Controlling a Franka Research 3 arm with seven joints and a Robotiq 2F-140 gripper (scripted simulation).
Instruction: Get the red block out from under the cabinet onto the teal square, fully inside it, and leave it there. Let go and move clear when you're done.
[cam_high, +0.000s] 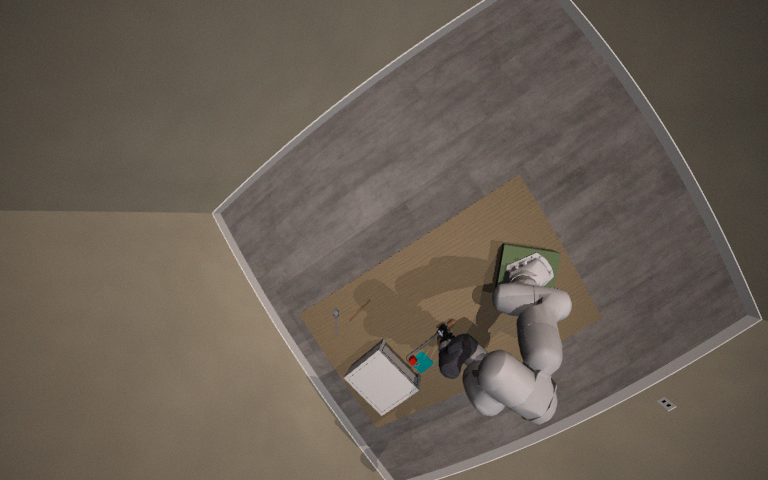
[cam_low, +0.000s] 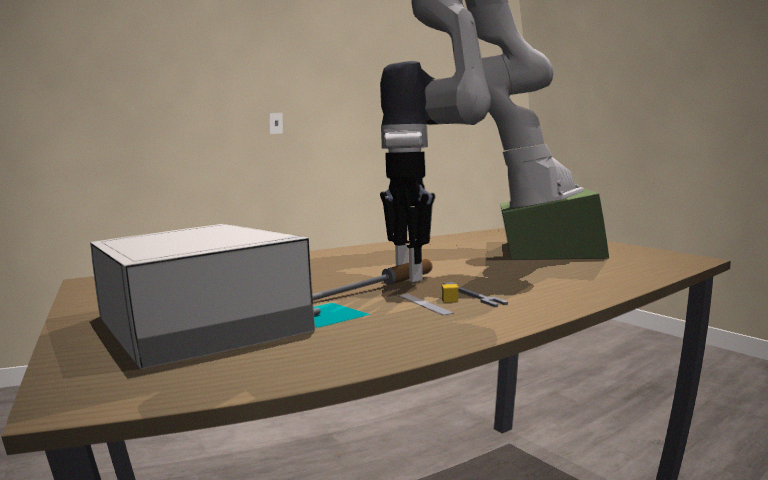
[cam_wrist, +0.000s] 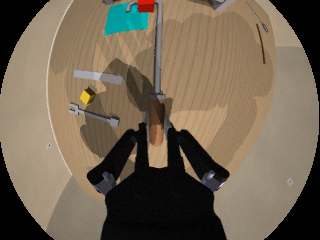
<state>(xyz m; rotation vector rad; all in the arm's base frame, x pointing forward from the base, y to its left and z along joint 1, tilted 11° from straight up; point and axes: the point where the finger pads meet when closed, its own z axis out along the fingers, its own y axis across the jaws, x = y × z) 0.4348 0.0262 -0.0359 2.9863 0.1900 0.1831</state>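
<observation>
My gripper is now 10 mm past the forked tool, 170 mm to the right of it and 30 mm above it. Round my hand: hooked tool: 120 mm ahead, 50 mm to the left, 20 mm below; yellow cube: 40 mm ahead, 170 mm to the left, 20 mm below; flat metal strip: 80 mm ahead, 160 mm to the left, 40 mm below.
</observation>
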